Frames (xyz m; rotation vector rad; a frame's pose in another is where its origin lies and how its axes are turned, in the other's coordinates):
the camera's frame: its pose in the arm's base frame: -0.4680 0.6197 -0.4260 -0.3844 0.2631 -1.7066
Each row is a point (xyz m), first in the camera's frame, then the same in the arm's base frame.
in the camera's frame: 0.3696 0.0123 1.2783
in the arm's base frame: -0.0016 0.3065 0.7803
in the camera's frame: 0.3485 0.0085 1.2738
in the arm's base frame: -0.0039 0.3278 0.7754
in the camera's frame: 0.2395 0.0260 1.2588
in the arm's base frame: 0.0213 0.4315 0.7435
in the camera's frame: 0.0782 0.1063 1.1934
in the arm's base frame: 0.0909 0.5739 0.6357
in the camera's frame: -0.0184 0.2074 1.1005
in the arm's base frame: 0.1593 0.6479 0.5014
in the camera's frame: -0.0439 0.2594 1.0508
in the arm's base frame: 0.1904 0.6621 0.4332
